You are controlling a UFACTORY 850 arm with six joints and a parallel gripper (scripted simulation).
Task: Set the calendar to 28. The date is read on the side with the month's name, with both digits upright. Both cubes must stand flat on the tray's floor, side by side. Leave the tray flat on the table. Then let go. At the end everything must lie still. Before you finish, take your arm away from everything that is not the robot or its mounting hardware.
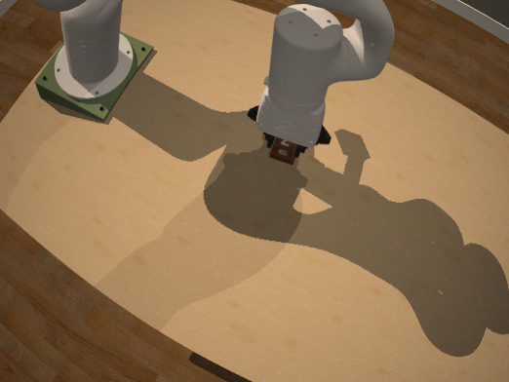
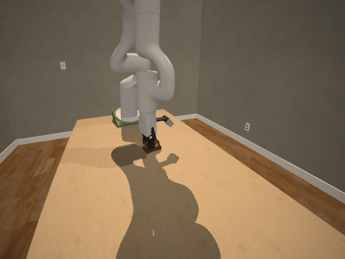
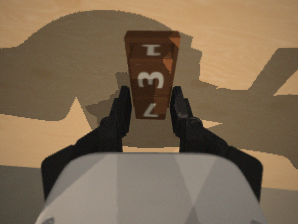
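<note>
Right now the tray is 3 cm below my hand and 2 cm to the left of it.
</note>
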